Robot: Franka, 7 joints.
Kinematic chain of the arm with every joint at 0, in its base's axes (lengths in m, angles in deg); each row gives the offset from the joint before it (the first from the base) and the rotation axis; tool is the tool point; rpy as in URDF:
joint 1: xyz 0 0 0.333 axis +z
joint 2: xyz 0 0 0 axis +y
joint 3: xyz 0 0 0.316 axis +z
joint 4: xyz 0.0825 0 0 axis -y
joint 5: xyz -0.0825 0 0.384 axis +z
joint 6: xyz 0 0 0 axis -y
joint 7: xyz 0.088 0 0 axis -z
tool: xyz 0 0 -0.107 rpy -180 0 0
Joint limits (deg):
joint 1: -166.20..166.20
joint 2: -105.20..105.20
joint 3: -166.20..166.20
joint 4: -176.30..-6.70
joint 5: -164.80..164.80
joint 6: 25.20..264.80
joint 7: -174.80..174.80
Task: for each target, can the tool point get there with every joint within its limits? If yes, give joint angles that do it. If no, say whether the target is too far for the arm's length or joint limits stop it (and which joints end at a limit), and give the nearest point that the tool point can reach.
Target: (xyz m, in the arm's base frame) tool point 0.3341 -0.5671 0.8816
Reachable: yes | joints 139.36 -44.27 108.50 -25.40 34.52 146.18 -62.75
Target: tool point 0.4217 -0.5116 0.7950
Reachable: yes | joints 139.47 -78.76 33.35 -51.46 -135.32 81.88 115.60
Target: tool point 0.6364 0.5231 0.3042
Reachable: yes | joints -127.24 -69.87 134.25 -42.85 99.02 102.49 49.38
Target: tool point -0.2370 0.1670 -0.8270
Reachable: no: too far | nearest point -0.2345 0.1652 -0.3608 | short by 0.466 m
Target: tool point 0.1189 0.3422 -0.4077
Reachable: no: joint limits stop it (at a limit: joint 2) | nearest point 0.1166 0.3355 -0.3559 | short by 0.052 m
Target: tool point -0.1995 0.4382 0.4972
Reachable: yes | joints 22.37 17.12 112.08 -133.86 -119.40 54.51 -34.49
